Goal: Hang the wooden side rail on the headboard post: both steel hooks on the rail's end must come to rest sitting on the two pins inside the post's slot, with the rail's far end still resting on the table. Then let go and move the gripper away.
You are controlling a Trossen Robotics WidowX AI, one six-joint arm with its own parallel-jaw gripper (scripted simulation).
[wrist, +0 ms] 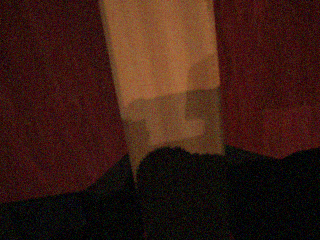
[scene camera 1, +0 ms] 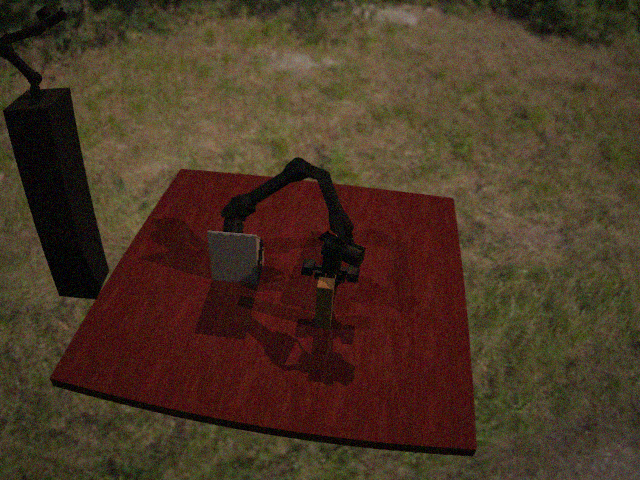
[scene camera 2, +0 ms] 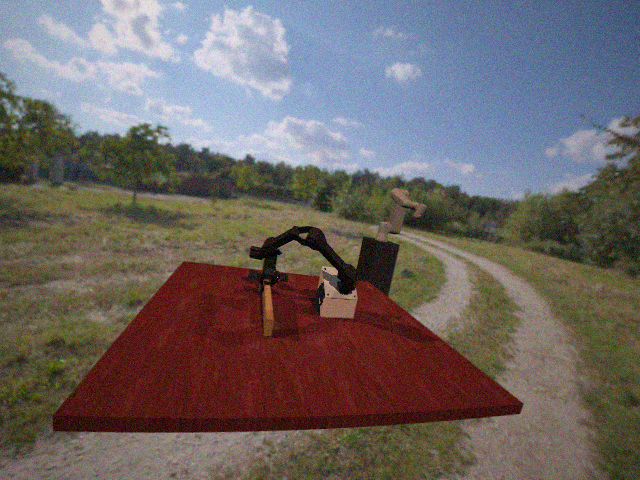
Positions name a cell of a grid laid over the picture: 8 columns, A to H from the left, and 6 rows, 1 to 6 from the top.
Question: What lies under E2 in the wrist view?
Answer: A wooden side rail.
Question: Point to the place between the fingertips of my gripper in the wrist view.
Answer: E4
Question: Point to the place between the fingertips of my gripper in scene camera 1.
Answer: E4
